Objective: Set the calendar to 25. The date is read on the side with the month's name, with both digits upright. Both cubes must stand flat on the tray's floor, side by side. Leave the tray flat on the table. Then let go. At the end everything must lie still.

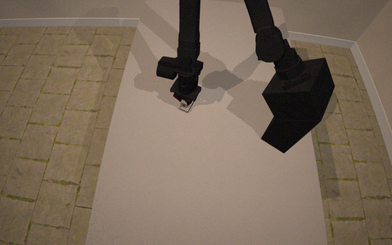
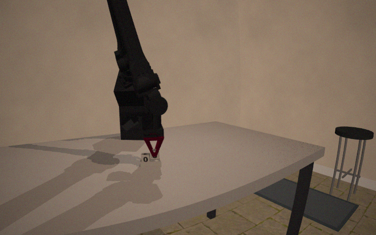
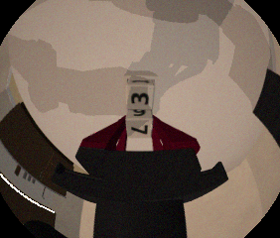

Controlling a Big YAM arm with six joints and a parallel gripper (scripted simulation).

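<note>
Now: the pale tray 30 mm below my hand, 10 mm to the right of it and 10 mm behind it.
</note>
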